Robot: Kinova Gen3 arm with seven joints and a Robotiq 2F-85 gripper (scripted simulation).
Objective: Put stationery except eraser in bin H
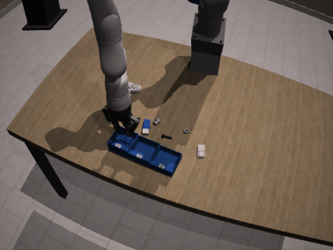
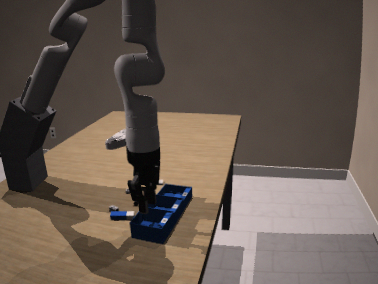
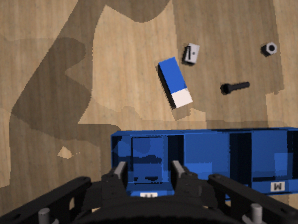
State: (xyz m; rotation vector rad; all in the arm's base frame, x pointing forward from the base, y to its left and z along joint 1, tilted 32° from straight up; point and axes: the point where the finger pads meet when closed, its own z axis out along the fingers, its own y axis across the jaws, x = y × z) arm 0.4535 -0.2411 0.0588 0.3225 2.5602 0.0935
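The blue-and-white eraser lies 80 mm below my hand, 80 mm behind it and 60 mm to the left of it. From my hand the other things lie so: blue three-part bin (80 mm to the left, 60 mm below, 30 mm ahead); then black bolt (140 mm to the left, 80 mm below, 60 mm behind); then flat blue pad (70 mm below).
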